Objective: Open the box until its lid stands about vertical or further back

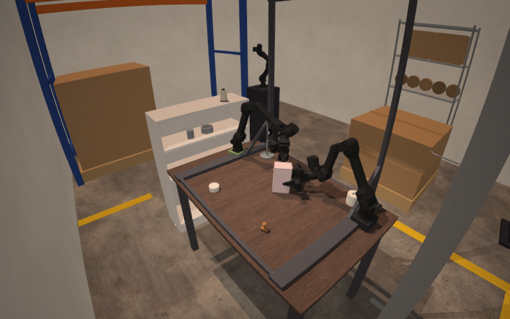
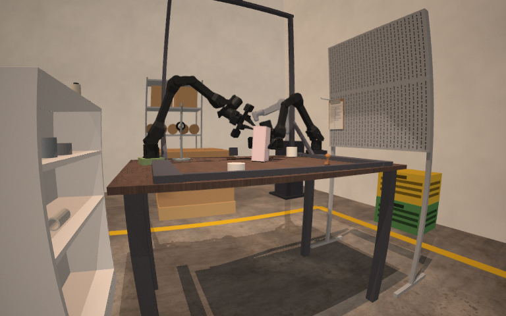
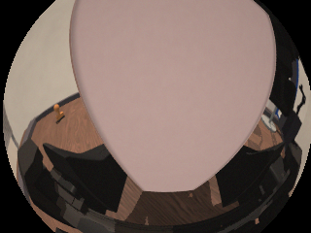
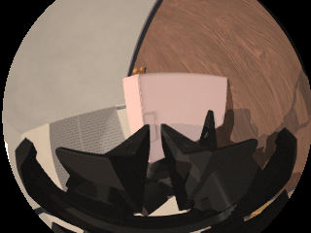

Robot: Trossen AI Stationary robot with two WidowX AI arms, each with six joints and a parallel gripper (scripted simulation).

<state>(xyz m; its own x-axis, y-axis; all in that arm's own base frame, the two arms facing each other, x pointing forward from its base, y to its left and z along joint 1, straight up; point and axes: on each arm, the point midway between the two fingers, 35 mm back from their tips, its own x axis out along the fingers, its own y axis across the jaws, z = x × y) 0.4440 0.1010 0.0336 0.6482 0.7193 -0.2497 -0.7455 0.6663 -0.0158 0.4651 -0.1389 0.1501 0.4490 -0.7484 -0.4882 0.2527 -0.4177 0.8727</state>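
My left hand is 3 cm short of the pale pink carton, 2 cm to the left of it and 3 cm below it.
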